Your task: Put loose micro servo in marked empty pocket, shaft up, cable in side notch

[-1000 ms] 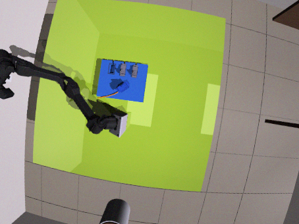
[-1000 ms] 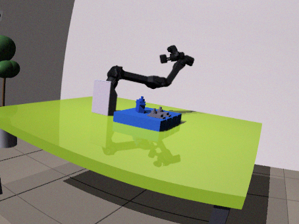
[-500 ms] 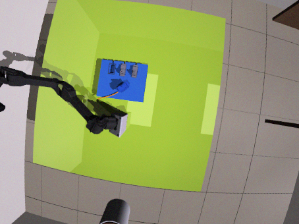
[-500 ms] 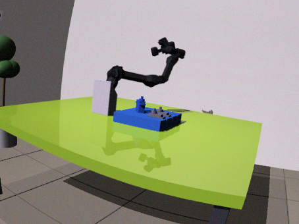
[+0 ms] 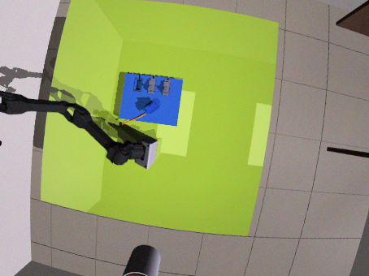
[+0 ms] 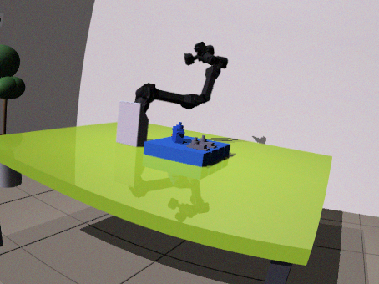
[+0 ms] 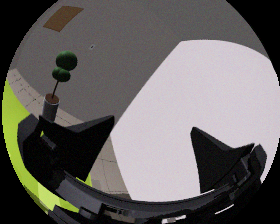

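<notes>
Right now the blue deck is 530 mm to the right of my gripper tip, 440 mm below it and 310 mm ahead of it.
</notes>
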